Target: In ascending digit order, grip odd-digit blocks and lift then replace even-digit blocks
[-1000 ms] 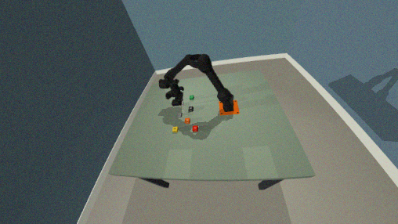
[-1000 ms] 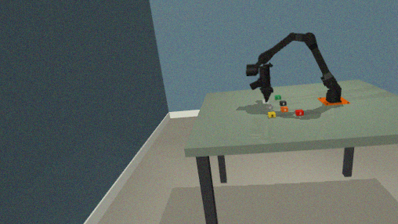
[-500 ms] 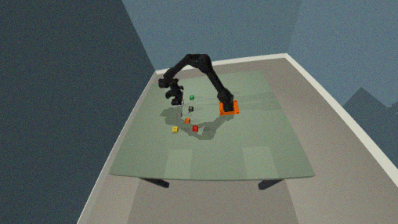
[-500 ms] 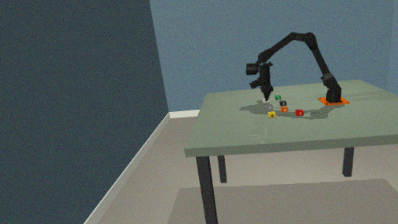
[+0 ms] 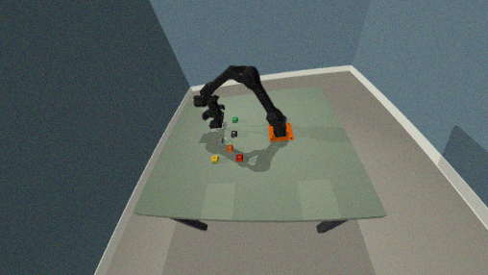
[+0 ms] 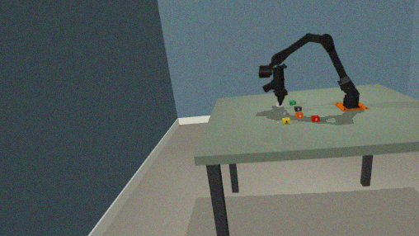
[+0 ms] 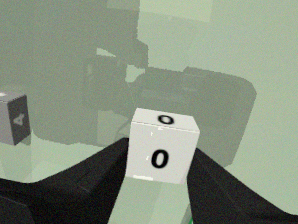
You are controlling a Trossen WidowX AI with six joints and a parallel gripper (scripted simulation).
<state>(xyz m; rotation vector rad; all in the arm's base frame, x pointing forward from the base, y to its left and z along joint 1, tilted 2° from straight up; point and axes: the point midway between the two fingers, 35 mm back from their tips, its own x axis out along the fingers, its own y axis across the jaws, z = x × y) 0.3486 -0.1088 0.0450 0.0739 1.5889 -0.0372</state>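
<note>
My gripper tip is 8 cm past the green block, 5 cm to the left of it and 1 cm above it. Also, from my gripper tip: white block: right at my gripper tip; then black block: 8 cm behind, 7 cm to the left, 1 cm below; then grey block: 11 cm to the left, 1 cm below.
</note>
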